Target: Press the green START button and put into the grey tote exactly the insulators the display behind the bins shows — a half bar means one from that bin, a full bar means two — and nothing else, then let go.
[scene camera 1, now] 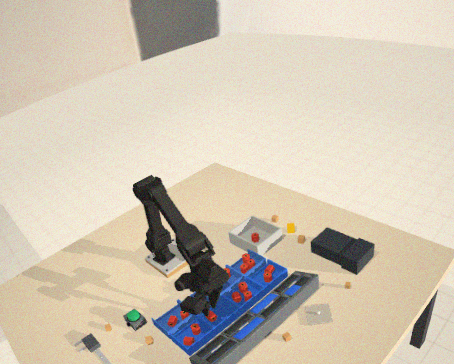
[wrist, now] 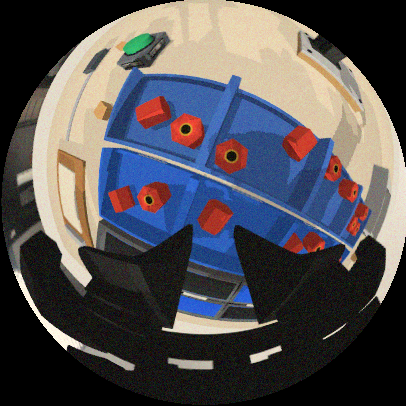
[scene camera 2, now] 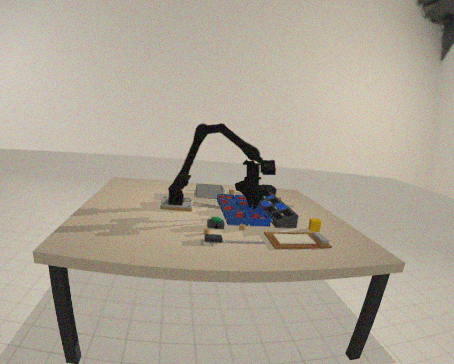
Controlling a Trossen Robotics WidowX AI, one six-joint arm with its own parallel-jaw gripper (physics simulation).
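Where they show: gripper, fingertip midpoint: [scene camera 1: 210, 312] [wrist: 213, 229] [scene camera 2: 252, 208]; arm's base, origin of the base link: [scene camera 1: 164, 257] [scene camera 2: 175, 203].
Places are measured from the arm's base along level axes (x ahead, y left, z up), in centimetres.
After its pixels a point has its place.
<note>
The blue bins [scene camera 1: 172, 341] @(x 31.4, y -24.3, z -1.6 cm) [scene camera 2: 250, 222] @(x 30.3, y -23.7, z -0.8 cm) [wrist: 260, 120] stand in two rows and hold several red insulators. My gripper [scene camera 1: 211, 309] @(x 34.8, y -10.7, z 1.8 cm) [scene camera 2: 254, 206] @(x 34.8, y -10.7, z 1.8 cm) [wrist: 213, 229] @(x 34.8, y -10.7, z 1.8 cm) points down low over the row nearest the display, partly open and empty. In the wrist view, a single red insulator [wrist: 215, 217] @(x 34.1, y -10.7, z 0.8 cm) lies in its bin just beyond the gap between the fingertips. The grey tote [scene camera 1: 270, 244] @(x 28.8, y 26.8, z -0.2 cm) [scene camera 2: 209, 191] @(x 20.0, y 21.1, z 1.8 cm) [wrist: 378, 200] holds one red insulator [scene camera 1: 255, 237] @(x 22.1, y 26.6, z 0.6 cm). The green START button [scene camera 1: 133, 315] @(x 15.8, y -26.6, z 1.9 cm) [scene camera 2: 216, 219] @(x 14.6, y -28.2, z 1.6 cm) [wrist: 138, 44] sits on a dark base. The display [scene camera 1: 304, 284] @(x 53.1, y 12.8, z 3.6 cm) behind the bins shows blue bars, partly hidden in the wrist view.
A black box [scene camera 1: 340, 247] @(x 53.7, y 34.3, z 3.0 cm) stands beyond the tote. Small wooden cubes [scene camera 1: 149, 340] @(x 26.1, y -29.2, z -0.5 cm) [wrist: 103, 110] @(x 25.6, y -27.9, z -0.6 cm) and a yellow block [scene camera 1: 291, 228] @(x 30.1, y 38.4, z -0.1 cm) lie around. A wooden frame [scene camera 2: 272, 241] @(x 33.1, y -44.0, z -1.6 cm) [wrist: 80, 165] @(x 34.2, y -34.2, z -1.6 cm) and a dark plug-like piece [scene camera 1: 91, 342] @(x 11.8, y -42.3, z -0.3 cm) with a grey strip lie near the button's side.
</note>
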